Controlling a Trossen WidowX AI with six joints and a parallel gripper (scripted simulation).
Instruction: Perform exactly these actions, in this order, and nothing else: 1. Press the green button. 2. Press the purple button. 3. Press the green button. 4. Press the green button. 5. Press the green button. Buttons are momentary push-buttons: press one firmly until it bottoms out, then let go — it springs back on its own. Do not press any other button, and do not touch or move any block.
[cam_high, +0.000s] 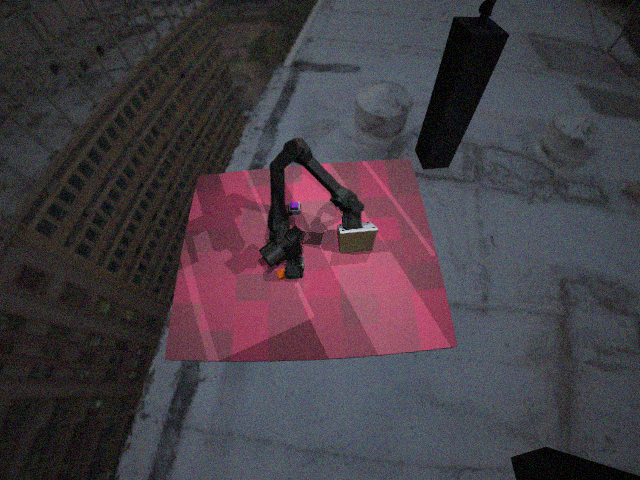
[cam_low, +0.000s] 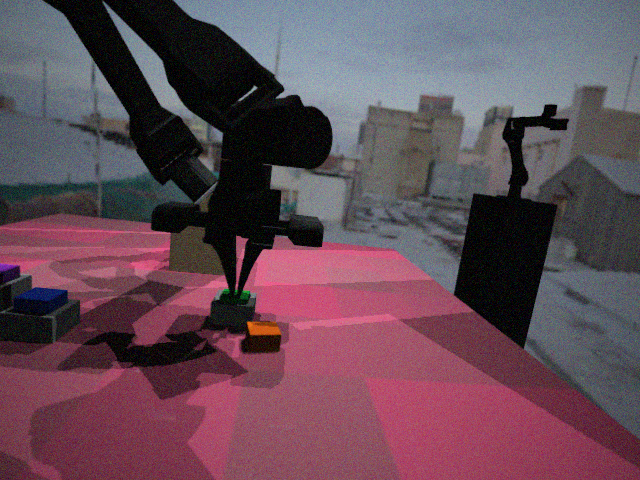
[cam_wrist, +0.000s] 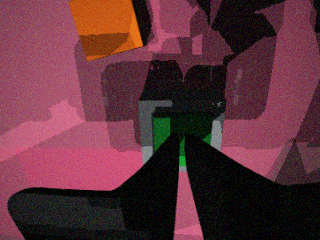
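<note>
The green button is 10 mm below my gripper tip. Also, from my gripper tip: orange block: 70 mm ahead, 30 mm to the left, 20 mm below; then blue button: 180 mm to the right, 60 mm ahead; then purple button: 270 mm to the right, 10 mm behind.
</note>
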